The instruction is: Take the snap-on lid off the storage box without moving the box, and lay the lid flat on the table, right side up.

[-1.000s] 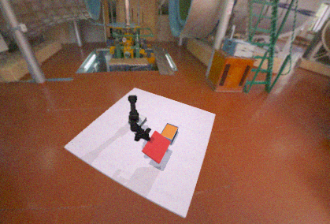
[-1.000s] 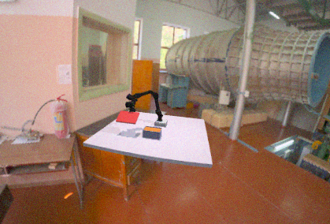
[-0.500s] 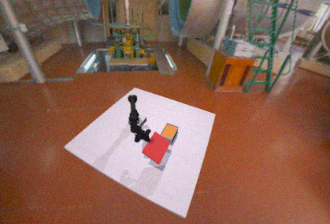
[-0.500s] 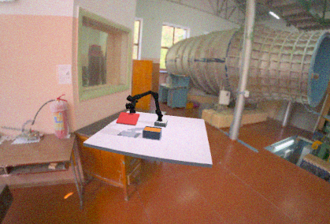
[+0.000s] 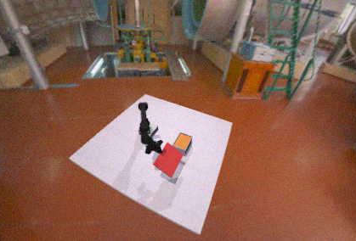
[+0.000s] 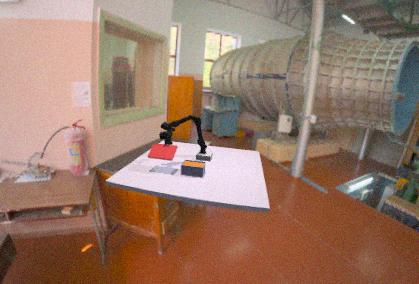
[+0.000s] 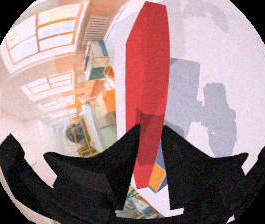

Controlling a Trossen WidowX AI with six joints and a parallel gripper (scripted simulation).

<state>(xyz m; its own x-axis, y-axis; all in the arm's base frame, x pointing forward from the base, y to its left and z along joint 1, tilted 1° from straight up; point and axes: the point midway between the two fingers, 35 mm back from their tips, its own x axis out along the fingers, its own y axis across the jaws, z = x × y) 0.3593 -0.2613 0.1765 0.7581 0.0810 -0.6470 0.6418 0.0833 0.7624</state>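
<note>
My gripper tip is 7 cm short of the red lid, 1 cm to the right of it and 3 cm above it. From my gripper tip the other things lie so: storage box (4 cm ahead, 30 cm to the left, 16 cm below).
</note>
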